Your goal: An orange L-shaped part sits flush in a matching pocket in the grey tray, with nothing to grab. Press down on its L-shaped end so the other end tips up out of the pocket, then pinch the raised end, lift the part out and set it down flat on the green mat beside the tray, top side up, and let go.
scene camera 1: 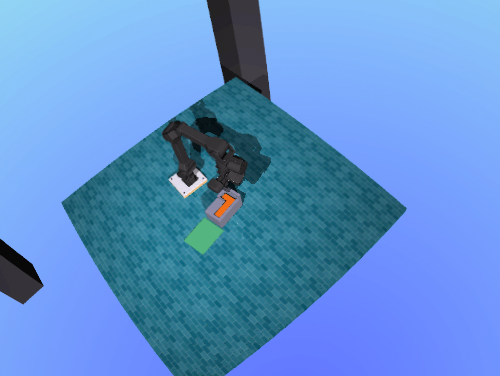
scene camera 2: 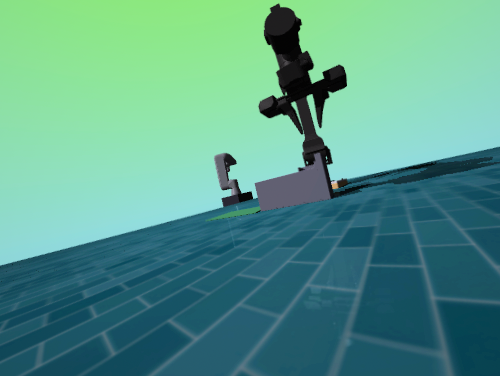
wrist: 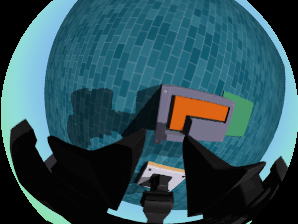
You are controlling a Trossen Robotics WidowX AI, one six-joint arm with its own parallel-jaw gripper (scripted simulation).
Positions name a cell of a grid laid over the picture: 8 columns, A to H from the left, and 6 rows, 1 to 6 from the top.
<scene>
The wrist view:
gripper: E4
orange L-shaped part: E3
green mat: G3
</scene>
